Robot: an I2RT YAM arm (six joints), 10 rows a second.
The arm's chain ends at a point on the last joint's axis. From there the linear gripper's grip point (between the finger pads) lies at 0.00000 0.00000 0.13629 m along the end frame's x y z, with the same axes.
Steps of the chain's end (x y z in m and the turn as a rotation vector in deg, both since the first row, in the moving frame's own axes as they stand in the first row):
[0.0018, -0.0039, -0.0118, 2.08, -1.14, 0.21]
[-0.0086, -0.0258, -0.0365, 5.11, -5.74, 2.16]
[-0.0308, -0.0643, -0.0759, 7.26, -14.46, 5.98]
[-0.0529, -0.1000, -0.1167, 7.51, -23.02, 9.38]
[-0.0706, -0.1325, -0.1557, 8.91, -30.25, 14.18]
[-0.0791, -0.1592, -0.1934, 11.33, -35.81, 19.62]
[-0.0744, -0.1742, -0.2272, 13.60, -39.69, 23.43]
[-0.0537, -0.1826, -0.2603, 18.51, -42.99, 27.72]
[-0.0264, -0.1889, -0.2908, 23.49, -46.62, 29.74]
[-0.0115, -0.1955, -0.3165, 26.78, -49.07, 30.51]
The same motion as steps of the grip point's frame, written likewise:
[-0.0009, -0.0089, -0.0119, 2.08, -1.14, 0.21]
[-0.0220, -0.0382, -0.0377, 5.11, -5.74, 2.16]
[-0.0638, -0.0831, -0.0813, 7.26, -14.46, 5.98]
[-0.1044, -0.1217, -0.1287, 7.51, -23.02, 9.38]
[-0.1357, -0.1611, -0.1757, 8.91, -30.25, 14.18]
[-0.1523, -0.1977, -0.2214, 11.33, -35.81, 19.62]
[-0.1519, -0.2211, -0.2616, 13.60, -39.69, 23.43]
[-0.1314, -0.2432, -0.3025, 18.51, -42.99, 27.72]
[-0.1048, -0.2613, -0.3424, 23.49, -46.62, 29.74]
[-0.0903, -0.2749, -0.3750, 26.78, -49.07, 30.51]

